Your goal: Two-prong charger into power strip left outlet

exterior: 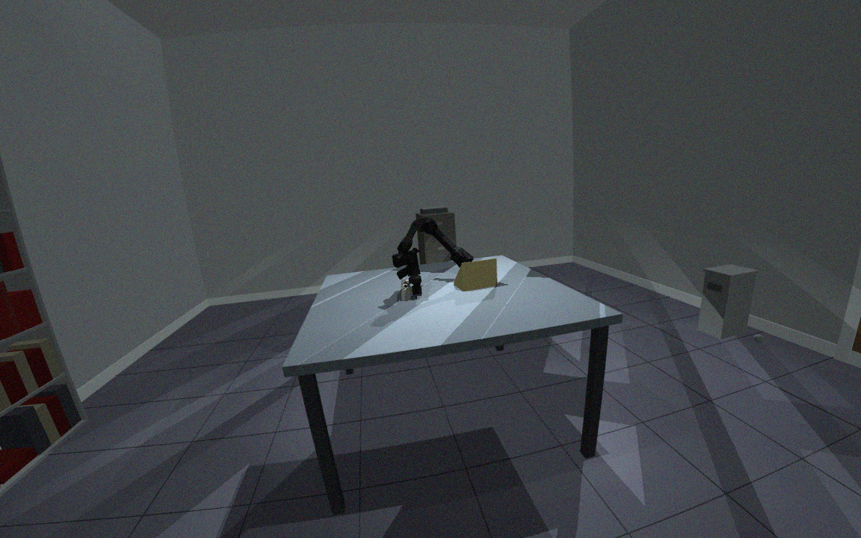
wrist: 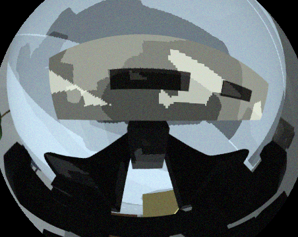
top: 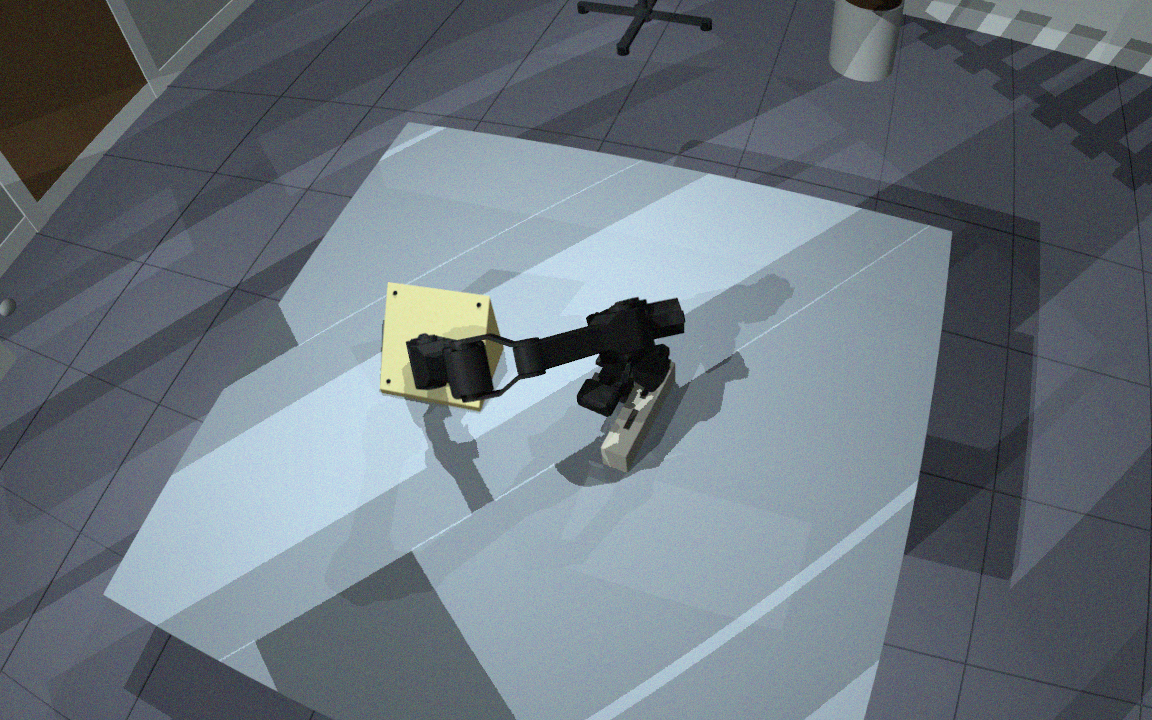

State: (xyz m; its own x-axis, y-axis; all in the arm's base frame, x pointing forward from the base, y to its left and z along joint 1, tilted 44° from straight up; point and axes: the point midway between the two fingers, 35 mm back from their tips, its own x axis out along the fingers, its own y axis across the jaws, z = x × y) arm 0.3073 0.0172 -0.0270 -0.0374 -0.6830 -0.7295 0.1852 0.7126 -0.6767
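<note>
My gripper tip is 20 mm short of the black two-prong charger and 10 mm below it.
</note>
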